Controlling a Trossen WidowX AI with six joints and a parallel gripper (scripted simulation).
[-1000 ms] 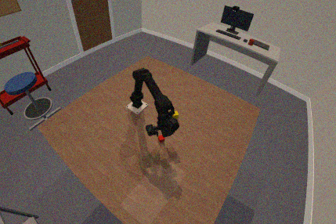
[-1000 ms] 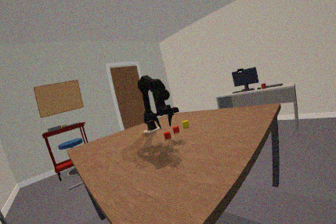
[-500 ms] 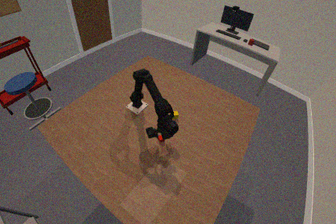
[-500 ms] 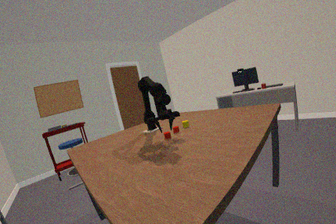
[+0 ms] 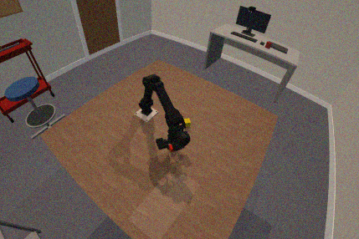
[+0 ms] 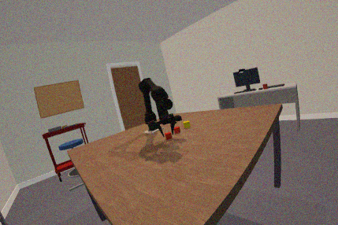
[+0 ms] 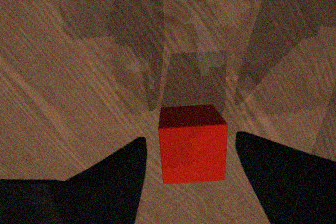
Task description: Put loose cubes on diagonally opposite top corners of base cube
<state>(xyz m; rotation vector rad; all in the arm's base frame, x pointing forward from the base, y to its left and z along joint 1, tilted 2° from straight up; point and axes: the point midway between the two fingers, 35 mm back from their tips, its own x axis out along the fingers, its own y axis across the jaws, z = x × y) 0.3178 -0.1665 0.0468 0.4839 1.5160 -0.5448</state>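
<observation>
Right now the yellow base cube is 2 cm behind my gripper tip and 22 cm to the left of it.
</observation>
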